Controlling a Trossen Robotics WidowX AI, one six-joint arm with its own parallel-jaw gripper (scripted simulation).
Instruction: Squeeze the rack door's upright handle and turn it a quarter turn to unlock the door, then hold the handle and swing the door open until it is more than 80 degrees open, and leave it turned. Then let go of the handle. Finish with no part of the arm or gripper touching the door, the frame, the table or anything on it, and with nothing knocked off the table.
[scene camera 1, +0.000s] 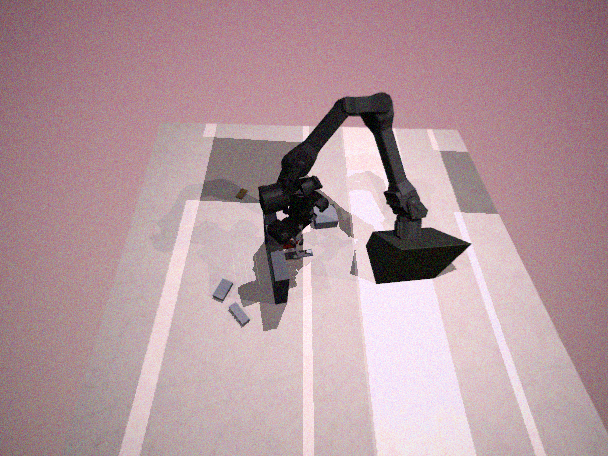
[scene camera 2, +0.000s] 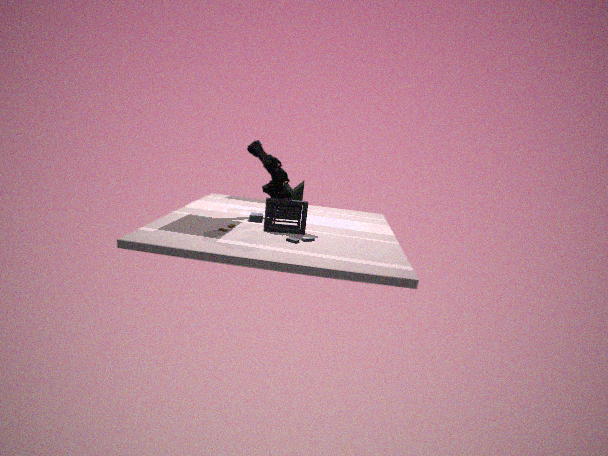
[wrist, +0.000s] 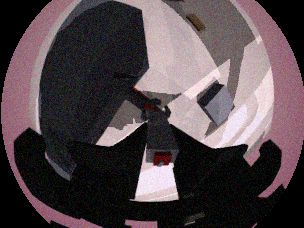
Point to the gripper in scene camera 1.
297, 232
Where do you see a slatted rack door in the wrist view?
121, 85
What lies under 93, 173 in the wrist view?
The gripper.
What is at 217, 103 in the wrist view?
A grey block.
